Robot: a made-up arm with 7 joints.
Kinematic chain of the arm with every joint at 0, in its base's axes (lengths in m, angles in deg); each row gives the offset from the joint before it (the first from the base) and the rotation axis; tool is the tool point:
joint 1: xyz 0 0 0.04 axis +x
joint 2: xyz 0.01 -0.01 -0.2 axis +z
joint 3: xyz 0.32 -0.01 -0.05 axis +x
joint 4: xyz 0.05 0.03 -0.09 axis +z
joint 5: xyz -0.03 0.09 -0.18 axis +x
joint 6: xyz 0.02 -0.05 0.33 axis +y
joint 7: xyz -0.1 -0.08 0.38 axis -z
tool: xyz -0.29 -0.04 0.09
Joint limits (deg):
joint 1: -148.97..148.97
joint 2: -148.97..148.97
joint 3: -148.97..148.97
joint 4: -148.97..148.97
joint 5: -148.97..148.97
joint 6: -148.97..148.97
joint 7: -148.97..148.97
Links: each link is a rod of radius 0.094 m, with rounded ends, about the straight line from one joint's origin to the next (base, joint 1, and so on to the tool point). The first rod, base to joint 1, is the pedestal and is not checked.
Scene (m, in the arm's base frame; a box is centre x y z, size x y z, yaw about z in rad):
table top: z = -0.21
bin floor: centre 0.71 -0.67 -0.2 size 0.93 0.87 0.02 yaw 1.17
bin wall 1: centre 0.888 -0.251 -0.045 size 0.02 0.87 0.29 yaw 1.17
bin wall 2: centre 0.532 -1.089 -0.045 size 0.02 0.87 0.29 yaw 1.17
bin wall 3: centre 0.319 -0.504 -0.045 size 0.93 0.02 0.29 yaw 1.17
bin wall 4: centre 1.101 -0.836 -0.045 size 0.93 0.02 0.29 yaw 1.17
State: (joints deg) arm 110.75 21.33 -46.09 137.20 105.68 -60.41 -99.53
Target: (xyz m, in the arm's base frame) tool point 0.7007 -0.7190 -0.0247
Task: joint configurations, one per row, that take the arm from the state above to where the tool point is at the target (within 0.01 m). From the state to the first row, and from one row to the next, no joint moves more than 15 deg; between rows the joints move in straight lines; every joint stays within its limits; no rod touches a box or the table.
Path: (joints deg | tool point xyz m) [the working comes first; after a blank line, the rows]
Joints at the target: 135.15 69.57 -129.43 122.61 122.41 -65.42 -88.65
Straight joint move there: touches bin wall 1.

1: 112.61 30.70 -59.51 135.37 107.14 -61.36 -97.83 | 1.1570 0.6452 0.0931
2: 114.47 40.07 -72.93 133.54 108.59 -62.31 -96.13 | 1.2121 0.3972 0.1262
3: 116.33 49.44 -86.34 131.72 110.05 -63.26 -94.43 | 1.2099 0.1098 0.1851
4: 118.19 58.81 -99.76 129.89 111.51 -64.22 -92.73 | 1.1278 -0.1929 0.2529
5: 120.05 68.19 -113.18 128.06 112.97 -65.17 -91.03 | 0.9561 -0.4802 0.3086
6: 121.91 77.56 -126.60 126.23 114.42 -66.12 -89.33 | 0.7006 -0.7190 0.3321
7: 135.15 69.57 -129.43 122.61 122.41 -65.42 -88.65 | 0.7007 -0.7190 -0.0247

